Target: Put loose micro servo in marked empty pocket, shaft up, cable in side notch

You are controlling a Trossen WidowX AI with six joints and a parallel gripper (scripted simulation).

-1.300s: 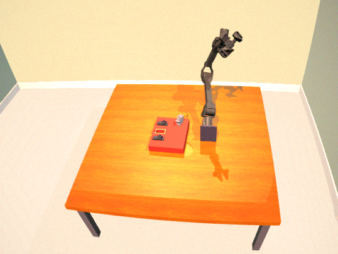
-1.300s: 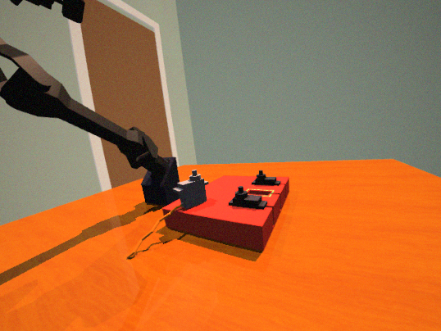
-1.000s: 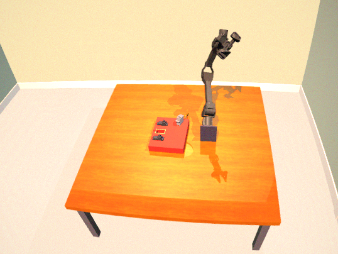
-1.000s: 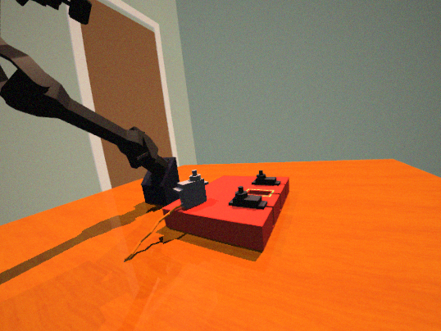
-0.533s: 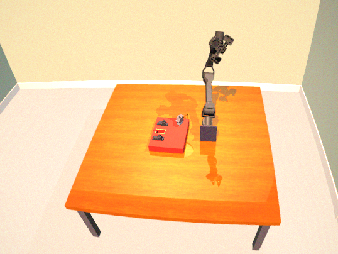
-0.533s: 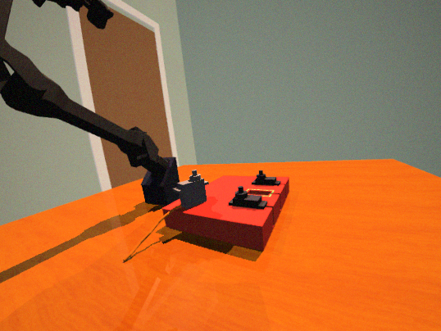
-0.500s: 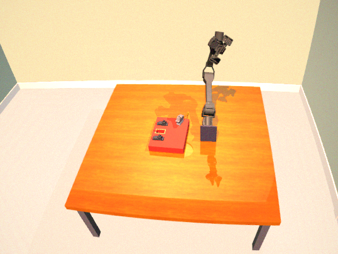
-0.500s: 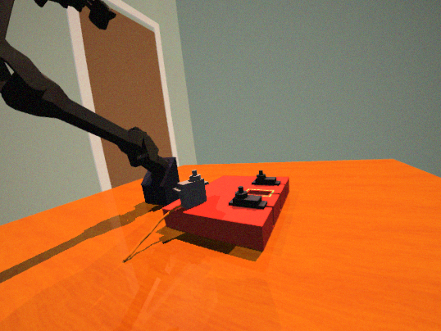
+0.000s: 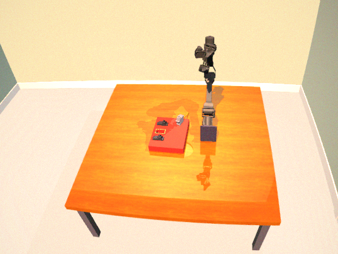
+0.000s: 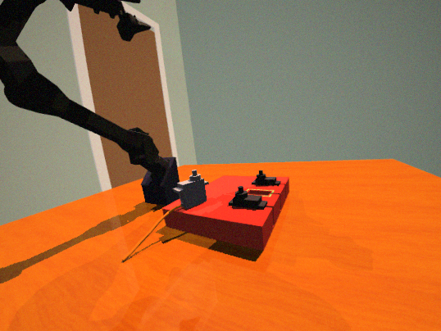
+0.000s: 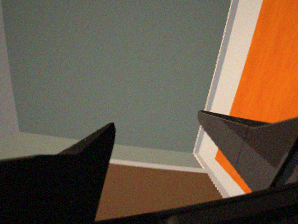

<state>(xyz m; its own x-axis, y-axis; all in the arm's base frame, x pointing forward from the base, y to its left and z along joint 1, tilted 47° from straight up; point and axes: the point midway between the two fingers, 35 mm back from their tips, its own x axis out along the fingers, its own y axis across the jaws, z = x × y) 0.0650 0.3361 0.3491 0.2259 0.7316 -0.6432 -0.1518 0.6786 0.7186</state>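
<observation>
My gripper tip is now 58 cm above the red deck, 20 cm short of it and 2 cm to the left of it.
</observation>
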